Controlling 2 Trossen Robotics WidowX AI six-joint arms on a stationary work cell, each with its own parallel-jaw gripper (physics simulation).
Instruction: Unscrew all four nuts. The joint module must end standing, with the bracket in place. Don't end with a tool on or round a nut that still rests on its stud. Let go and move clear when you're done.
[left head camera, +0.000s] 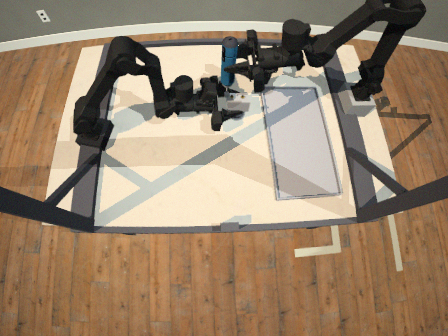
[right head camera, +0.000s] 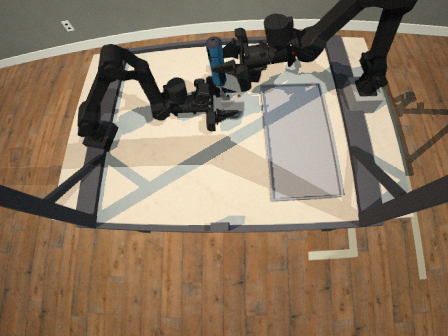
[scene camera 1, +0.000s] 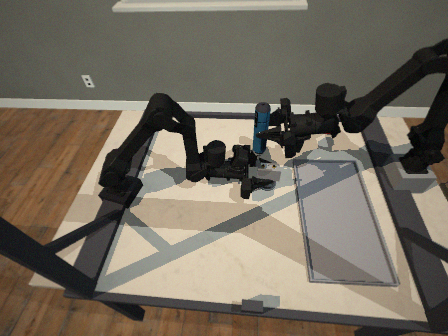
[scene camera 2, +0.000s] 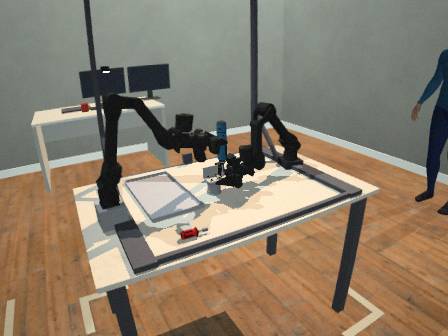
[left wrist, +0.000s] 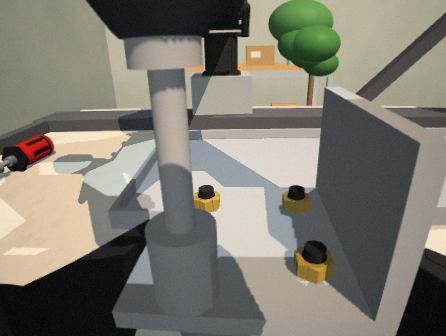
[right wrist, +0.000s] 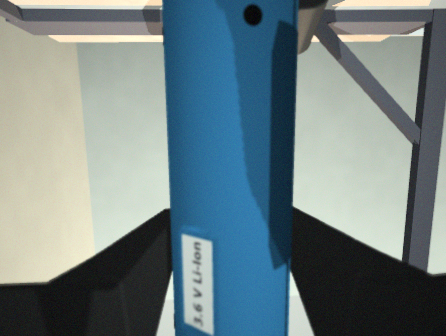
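Seen in the pictures: left gripper, between the fingertips: (scene camera 1: 272, 172) (scene camera 2: 211, 180) (left wrist: 248, 228); right gripper, between the fingertips: (left head camera: 223, 63) (right head camera: 211, 63) (scene camera 1: 255, 130) (scene camera 2: 224, 141) (right wrist: 228, 218); left arm's base, origin of its link: (left head camera: 92, 130) (right head camera: 97, 133) (scene camera 1: 119, 186) (scene camera 2: 290, 158); right arm's base, origin of its link: (left head camera: 360, 93) (right head camera: 365, 88) (scene camera 1: 412, 165) (scene camera 2: 109, 203) (left wrist: 221, 73).
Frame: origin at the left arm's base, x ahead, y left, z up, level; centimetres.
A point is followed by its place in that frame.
Observation:
The joint module (left head camera: 239, 105) {x 47.1, y 14.8, z 5.7 cm} (scene camera 1: 268, 174) {x 46.6, y 14.7, z 5.4 cm} (scene camera 2: 214, 189) stands on the table. The grey bracket (left wrist: 370, 200) {x 44.7, y 14.9, z 5.4 cm} is on it, with its plate upright. Three brass nuts (left wrist: 207, 199) {x 47.2, y 20.1, z 3.4 cm} (left wrist: 296, 201) {x 47.7, y 16.7, z 3.4 cm} (left wrist: 314, 264) {x 44.4, y 16.1, z 3.4 cm} sit on black studs. The fourth nut's place, near left, is hidden by the socket (left wrist: 181, 270) {x 41.6, y 18.6, z 5.1 cm} of the blue electric screwdriver (left head camera: 229, 50) {x 42.6, y 16.9, z 25.9 cm} (scene camera 1: 262, 117) {x 42.8, y 17.0, z 25.2 cm} (right wrist: 230, 125) {x 44.2, y 19.5, z 15.4 cm}; I cannot tell if the socket is round a nut. The screwdriver is about upright. My left gripper (left head camera: 236, 103) {x 47.4, y 18.5, z 2.2 cm} (scene camera 1: 270, 172) {x 47.4, y 18.5, z 2.2 cm} is shut on the module. My right gripper (left head camera: 231, 64) {x 40.9, y 18.6, z 19.0 cm} (right wrist: 228, 218) {x 40.9, y 18.6, z 19.0 cm} is shut on the screwdriver's body.
A shallow grey tray (left head camera: 277, 198) {x 63.8, y -9.8, z -2.7 cm} lies right of the module in the left head view. A red screwdriver (scene camera 2: 189, 233) {x 63.0, y 50.4, z -1.4 cm} (left wrist: 35, 150) {x 62.5, y 47.8, z -1.9 cm} lies on the table near the edge closest to scene camera 2. Dark frame rails border the table.

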